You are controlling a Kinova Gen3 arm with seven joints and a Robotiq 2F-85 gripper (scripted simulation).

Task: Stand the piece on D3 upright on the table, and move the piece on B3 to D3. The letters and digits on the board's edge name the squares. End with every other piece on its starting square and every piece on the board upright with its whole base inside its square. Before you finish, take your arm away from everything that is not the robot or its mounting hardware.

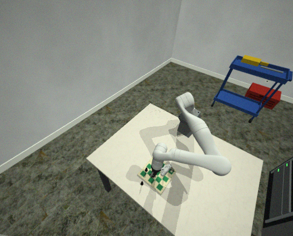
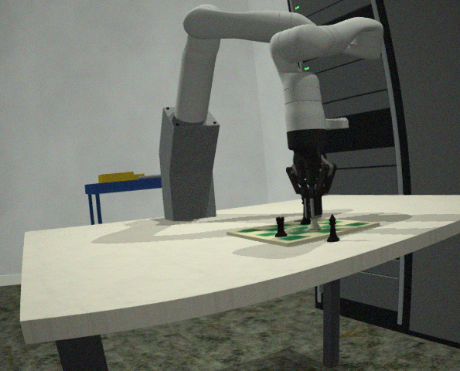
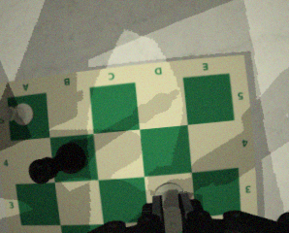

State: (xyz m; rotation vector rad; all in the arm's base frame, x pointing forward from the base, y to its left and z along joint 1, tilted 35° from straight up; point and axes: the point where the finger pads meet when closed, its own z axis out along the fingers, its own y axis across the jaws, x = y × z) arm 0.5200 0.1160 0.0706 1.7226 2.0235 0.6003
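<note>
The white piece lies 10 mm below my hand. The rest, counted from my hand: white pawn 130 mm behind, 60 mm to the left, 30 mm below; chessboard 40 mm behind, 10 mm to the right, 40 mm below; tall black piece 80 mm behind, 20 mm to the left, 10 mm below.
</note>
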